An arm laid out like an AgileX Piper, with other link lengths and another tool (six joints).
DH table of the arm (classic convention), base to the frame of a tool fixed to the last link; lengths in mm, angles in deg. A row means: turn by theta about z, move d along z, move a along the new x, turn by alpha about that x. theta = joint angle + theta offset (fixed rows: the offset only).
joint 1: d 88.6  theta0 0  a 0  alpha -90
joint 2: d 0  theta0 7.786  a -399  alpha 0
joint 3: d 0  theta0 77.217  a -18.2  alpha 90
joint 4: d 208.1  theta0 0  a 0  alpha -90
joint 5: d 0  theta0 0  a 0  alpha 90
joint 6: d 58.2  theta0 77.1  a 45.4  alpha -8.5
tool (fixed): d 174.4  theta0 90  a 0  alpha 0
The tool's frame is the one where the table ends.
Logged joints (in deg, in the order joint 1, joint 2, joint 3, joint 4, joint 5, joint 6), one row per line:
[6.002, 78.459, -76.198, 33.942, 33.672, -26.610]
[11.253, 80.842, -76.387, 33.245, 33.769, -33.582]
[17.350, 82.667, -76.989, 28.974, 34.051, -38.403]
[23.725, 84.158, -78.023, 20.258, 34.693, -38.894]
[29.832, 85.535, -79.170, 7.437, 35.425, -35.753]
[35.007, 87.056, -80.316, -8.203, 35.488, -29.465]
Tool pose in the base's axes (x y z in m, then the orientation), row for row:
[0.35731, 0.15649, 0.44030, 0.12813, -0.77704, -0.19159, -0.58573]
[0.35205, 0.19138, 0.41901, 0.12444, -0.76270, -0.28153, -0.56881]
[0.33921, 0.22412, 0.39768, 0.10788, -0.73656, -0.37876, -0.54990]
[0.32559, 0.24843, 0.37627, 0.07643, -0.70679, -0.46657, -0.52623]
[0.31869, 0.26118, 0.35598, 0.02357, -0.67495, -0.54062, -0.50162]
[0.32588, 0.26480, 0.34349, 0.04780, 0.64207, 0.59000, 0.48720]
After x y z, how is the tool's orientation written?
As a quaternion, w x y z.
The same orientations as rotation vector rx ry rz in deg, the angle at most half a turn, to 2 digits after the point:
[-129.49, -31.93, -97.61]
[-127.37, -47.02, -94.99]
[-124.18, -63.86, -92.71]
[-121.38, -80.13, -90.37]
[-119.70, -95.88, -88.96]
[112.18, 103.08, 85.12]

